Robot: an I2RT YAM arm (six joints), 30 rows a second.
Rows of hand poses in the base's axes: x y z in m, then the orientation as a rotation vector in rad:
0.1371 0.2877 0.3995 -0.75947 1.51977 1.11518
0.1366 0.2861 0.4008 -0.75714 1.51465 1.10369
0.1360 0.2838 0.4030 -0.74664 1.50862 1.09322
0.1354 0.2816 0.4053 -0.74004 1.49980 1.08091
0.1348 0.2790 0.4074 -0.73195 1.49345 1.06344
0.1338 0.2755 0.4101 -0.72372 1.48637 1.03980
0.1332 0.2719 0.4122 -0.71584 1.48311 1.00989
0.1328 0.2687 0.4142 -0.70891 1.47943 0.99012
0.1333 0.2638 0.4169 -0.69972 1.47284 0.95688
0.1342 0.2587 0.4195 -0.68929 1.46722 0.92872
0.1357 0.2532 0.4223 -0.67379 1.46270 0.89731
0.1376 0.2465 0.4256 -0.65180 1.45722 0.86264
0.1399 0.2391 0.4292 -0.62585 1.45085 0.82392
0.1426 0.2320 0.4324 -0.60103 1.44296 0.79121
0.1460 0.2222 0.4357 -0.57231 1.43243 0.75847
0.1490 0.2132 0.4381 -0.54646 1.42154 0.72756
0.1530 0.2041 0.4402 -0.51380 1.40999 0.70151
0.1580 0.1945 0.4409 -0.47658 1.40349 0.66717
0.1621 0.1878 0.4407 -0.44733 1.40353 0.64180
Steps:
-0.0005 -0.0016 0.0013 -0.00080 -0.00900 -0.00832
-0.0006 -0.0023 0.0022 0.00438 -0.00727 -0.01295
-0.0006 -0.0022 0.0023 0.00304 -0.01119 -0.01147
-0.0006 -0.0026 0.0021 0.00029 -0.01143 -0.01574
-0.0010 -0.0035 0.0027 -0.00195 -0.01487 -0.01965
-0.0006 -0.0036 0.0021 -0.00697 -0.01485 -0.02354
-0.0004 -0.0032 0.0020 -0.00296 -0.01058 -0.01659
0.0005 -0.0049 0.0027 -0.00630 -0.01853 -0.02634
0.0009 -0.0051 0.0026 -0.00396 -0.01507 -0.02403
0.0015 -0.0055 0.0028 -0.00318 -0.01446 -0.02941
0.0019 -0.0067 0.0033 -0.00060 -0.01518 -0.03559
0.0023 -0.0074 0.0036 0.00005 -0.01658 -0.04073
0.0027 -0.0071 0.0032 0.00274 -0.01533 -0.03616
0.0034 -0.0098 0.0033 0.00611 -0.01663 -0.03855
0.0030 -0.0090 0.0024 0.00526 -0.01648 -0.03568
0.0040 -0.0091 0.0021 0.01217 -0.01384 -0.03671
0.0050 -0.0096 0.0007 0.00888 -0.01105 -0.04550
0.0041 -0.0067 -0.0002 0.00585 -0.00317 -0.03500

